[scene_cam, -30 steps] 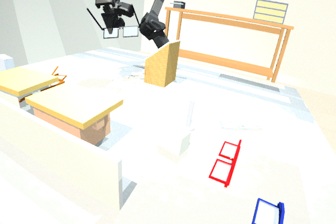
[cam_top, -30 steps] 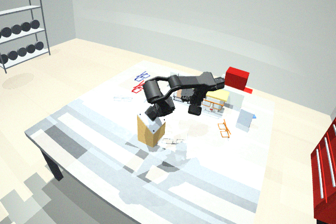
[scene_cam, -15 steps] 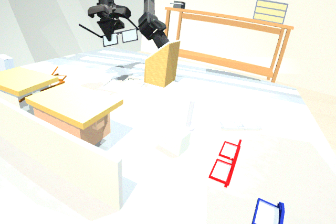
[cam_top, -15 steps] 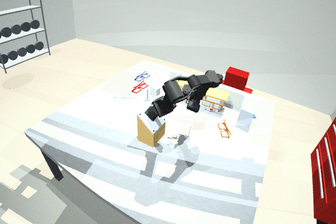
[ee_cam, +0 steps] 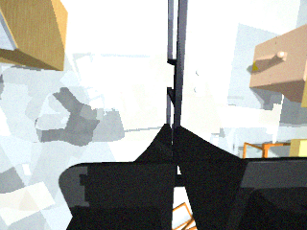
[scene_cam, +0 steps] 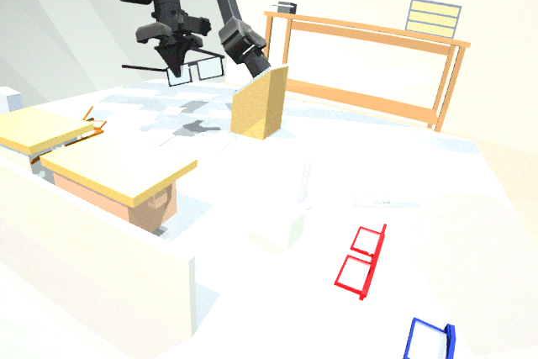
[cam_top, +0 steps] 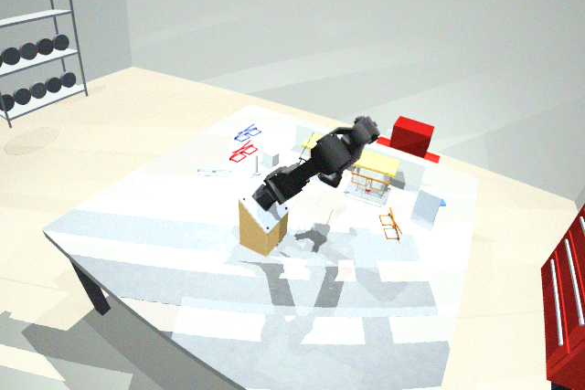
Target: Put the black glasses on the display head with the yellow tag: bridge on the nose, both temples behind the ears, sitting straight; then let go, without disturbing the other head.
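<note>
My gripper tip is 270 mm short of the tan display head, 110 mm to the right of it and 100 mm above it. From my gripper tip the other things lie so: small post (330 mm to the left, 130 mm below, 110 mm ahead); grey box (350 mm to the right, 180 mm ahead, 100 mm below); low white wall (390 mm ahead, 100 mm below, 10 mm to the right).
</note>
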